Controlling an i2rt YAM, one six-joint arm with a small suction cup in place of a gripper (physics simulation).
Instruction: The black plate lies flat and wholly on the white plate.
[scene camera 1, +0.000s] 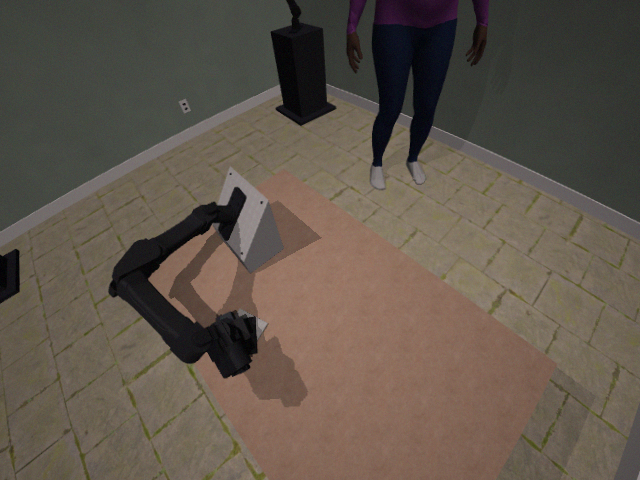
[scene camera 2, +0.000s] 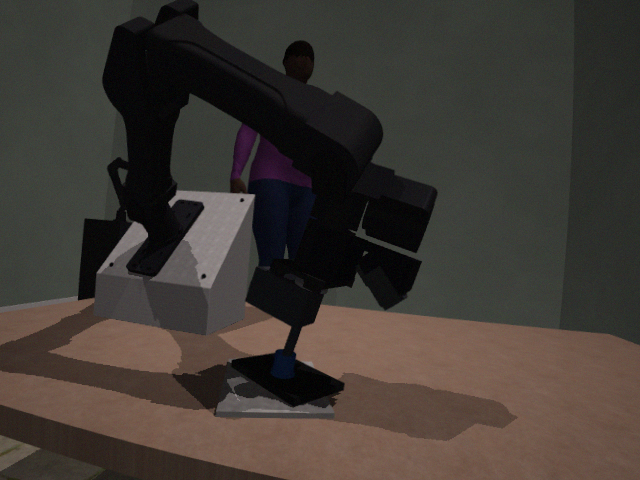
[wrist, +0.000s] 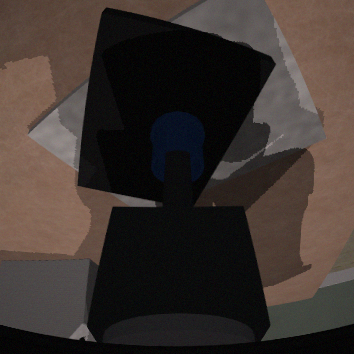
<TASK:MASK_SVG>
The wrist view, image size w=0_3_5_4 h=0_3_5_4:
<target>my suction cup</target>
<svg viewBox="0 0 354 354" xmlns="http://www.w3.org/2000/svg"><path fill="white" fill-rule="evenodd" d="M0 324L0 354L354 354L354 323L308 334L260 341L269 328L270 322L243 205L193 206L191 182L202 174L204 168L202 152L204 130L202 123L197 117L182 111L164 113L157 117L151 125L151 170L155 177L163 181L162 206L112 206L86 325L96 341L47 335Z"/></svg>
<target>black plate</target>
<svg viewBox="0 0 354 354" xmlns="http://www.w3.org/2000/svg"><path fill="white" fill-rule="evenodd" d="M105 7L101 12L88 80L77 185L162 202L163 181L155 177L151 170L151 125L157 117L164 113L172 111L188 112L198 118L204 130L204 140L202 143L204 168L202 174L191 182L194 205L275 66L275 62L270 55L207 32L138 13Z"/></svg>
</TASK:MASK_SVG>
